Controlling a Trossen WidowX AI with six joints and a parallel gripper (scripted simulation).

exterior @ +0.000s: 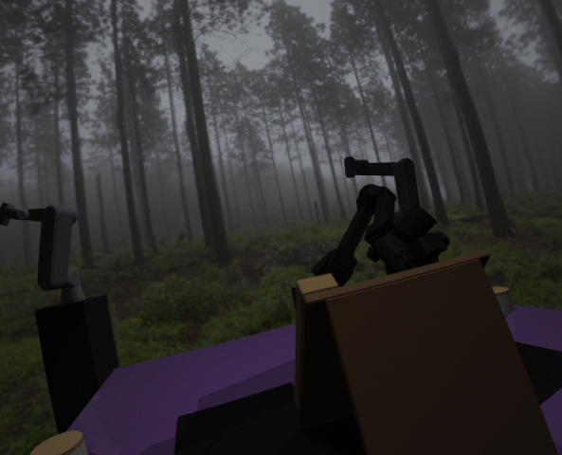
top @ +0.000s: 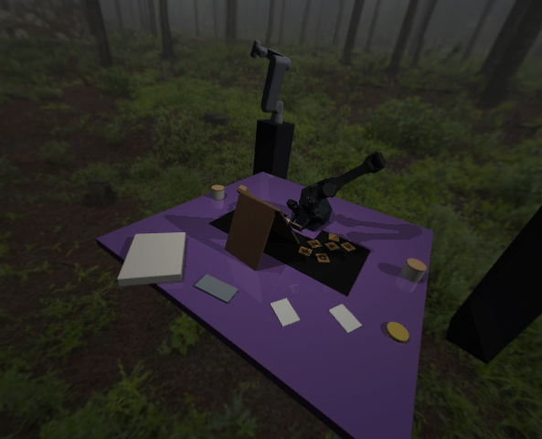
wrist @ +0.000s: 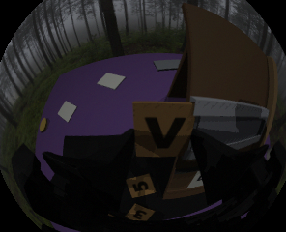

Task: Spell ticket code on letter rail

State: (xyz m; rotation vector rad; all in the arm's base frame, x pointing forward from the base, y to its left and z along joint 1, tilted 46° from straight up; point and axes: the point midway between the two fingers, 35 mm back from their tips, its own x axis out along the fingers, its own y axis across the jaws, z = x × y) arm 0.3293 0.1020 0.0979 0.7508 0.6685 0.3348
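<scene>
Now: gripper tip 6 cm past the white ticket, 11 cm to the left of it and 9 cm above it. Round my gripper tip: black mat: 15 cm behind, 11 cm to the right, 17 cm below; grey card: 37 cm ahead, 7 cm to the right, 16 cm below; tan letter tile marked v: right at my gripper tip.
</scene>
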